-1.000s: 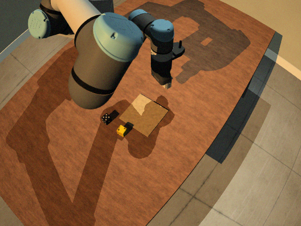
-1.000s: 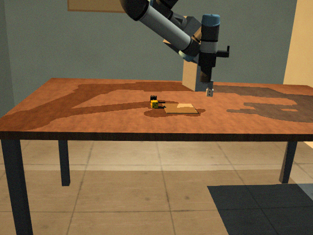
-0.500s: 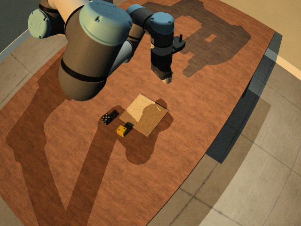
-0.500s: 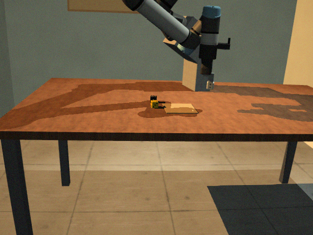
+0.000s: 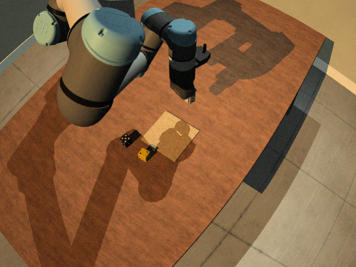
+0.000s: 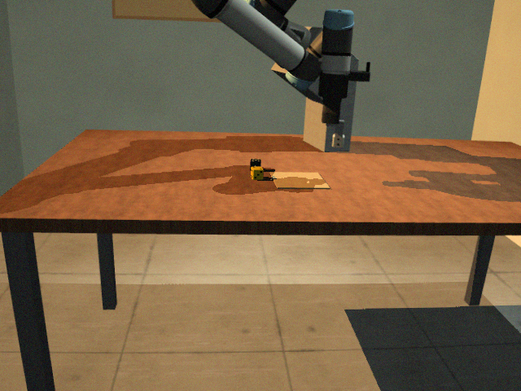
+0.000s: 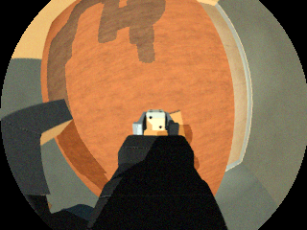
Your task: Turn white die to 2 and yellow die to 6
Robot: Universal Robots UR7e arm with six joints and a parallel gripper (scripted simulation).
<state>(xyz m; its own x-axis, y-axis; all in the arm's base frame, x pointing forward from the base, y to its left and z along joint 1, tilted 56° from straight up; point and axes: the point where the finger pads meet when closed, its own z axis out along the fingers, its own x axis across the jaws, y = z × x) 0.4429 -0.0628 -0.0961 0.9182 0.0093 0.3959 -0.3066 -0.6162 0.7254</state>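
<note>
Right now the tan mat is 120 mm below my hand and 100 mm to the right of it. Round my hand: white die: right at my hand; then yellow die: 210 mm to the right, 100 mm below, 30 mm behind; then black die: 200 mm to the right, 110 mm behind, 100 mm below.
</note>
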